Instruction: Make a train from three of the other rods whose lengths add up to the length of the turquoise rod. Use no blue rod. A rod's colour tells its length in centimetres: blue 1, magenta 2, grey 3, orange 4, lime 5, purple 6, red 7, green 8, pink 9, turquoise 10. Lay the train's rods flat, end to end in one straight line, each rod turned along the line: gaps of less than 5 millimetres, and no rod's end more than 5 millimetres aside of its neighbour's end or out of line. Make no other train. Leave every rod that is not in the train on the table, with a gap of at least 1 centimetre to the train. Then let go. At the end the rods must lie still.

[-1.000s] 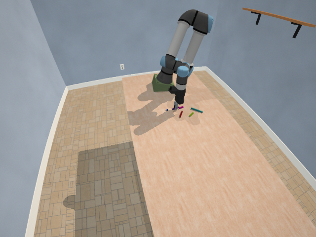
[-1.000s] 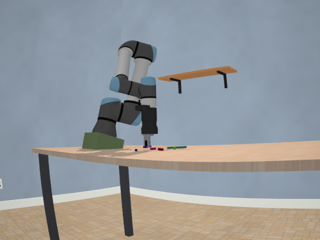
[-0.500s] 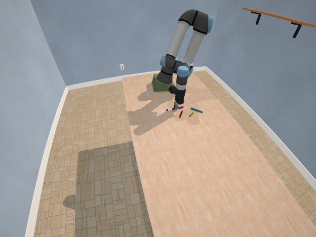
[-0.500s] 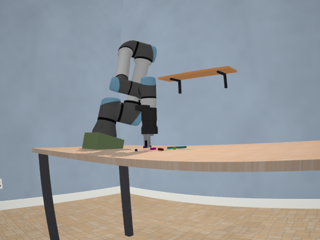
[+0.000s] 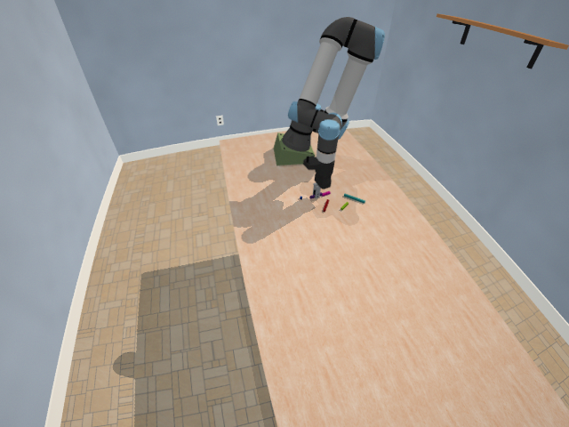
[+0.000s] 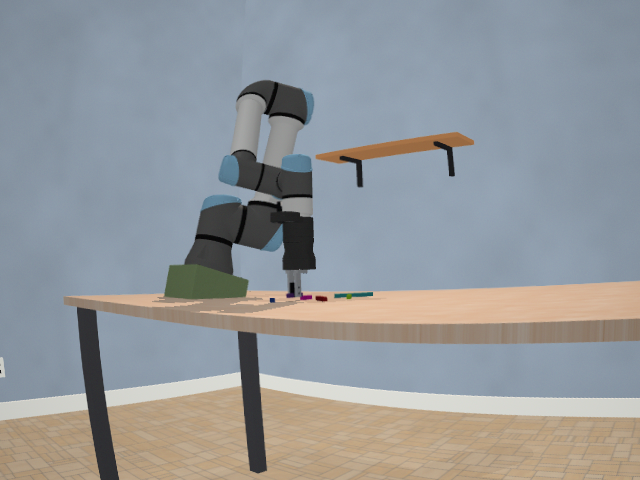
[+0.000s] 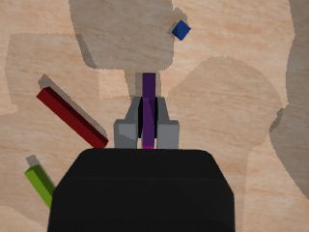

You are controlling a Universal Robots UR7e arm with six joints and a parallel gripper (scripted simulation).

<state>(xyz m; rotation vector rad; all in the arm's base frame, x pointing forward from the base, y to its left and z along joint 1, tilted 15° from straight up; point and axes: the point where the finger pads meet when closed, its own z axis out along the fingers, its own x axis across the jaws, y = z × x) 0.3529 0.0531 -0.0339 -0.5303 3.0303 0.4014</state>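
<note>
Right now my hand is 70 mm to the left of the blue rod and 20 mm above it. From my hand the other things lie so: lime rod (120 mm to the left, 70 mm ahead, 20 mm below); purple rod (10 mm below); red rod (60 mm ahead, 30 mm to the left, 20 mm below).
</note>
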